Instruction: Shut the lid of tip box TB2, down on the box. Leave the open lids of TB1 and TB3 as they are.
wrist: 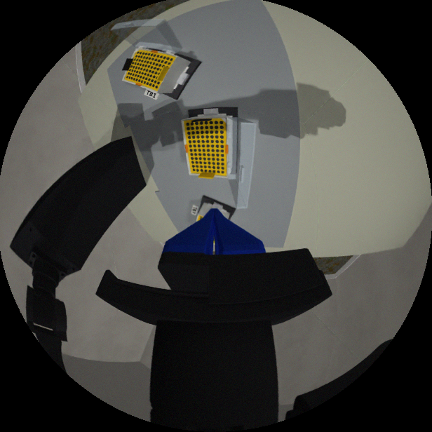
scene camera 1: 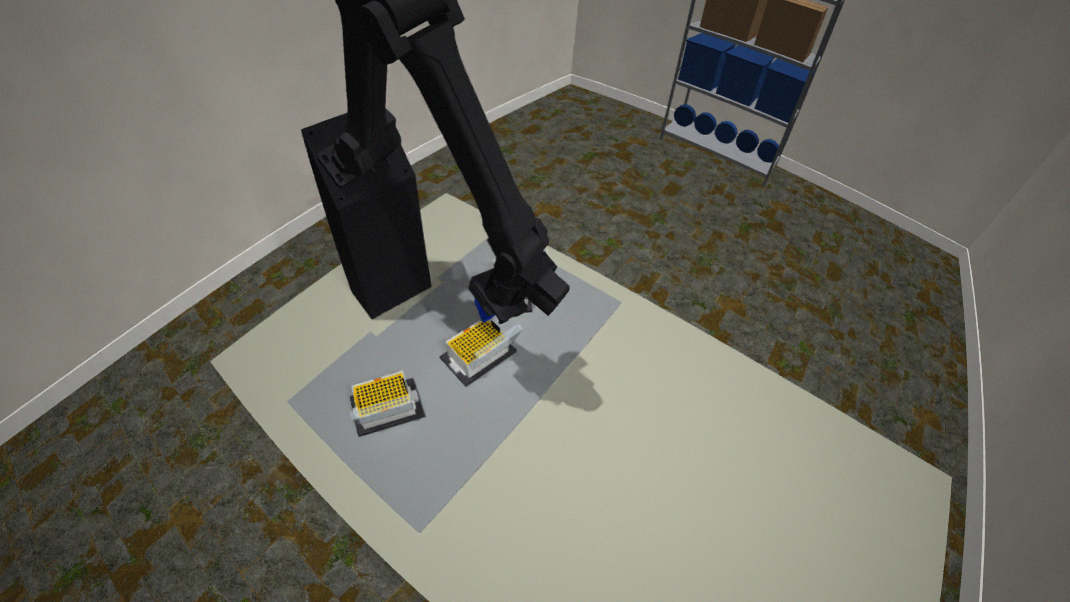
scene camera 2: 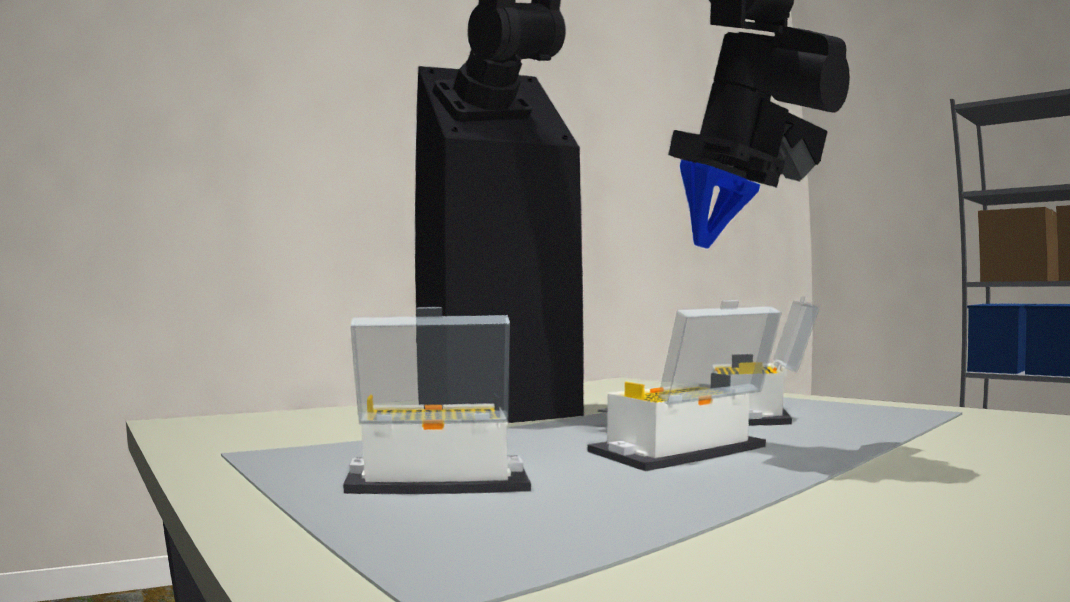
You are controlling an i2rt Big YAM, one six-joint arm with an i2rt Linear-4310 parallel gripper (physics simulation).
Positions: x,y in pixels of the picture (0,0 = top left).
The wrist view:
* my gripper: 213,213
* clear lid: 241,133
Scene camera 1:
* my gripper: 484,320
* clear lid: 506,339
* clear lid: 382,410
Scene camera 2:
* my gripper: 700,246
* clear lid: 713,353
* clear lid: 802,315
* clear lid: 430,369
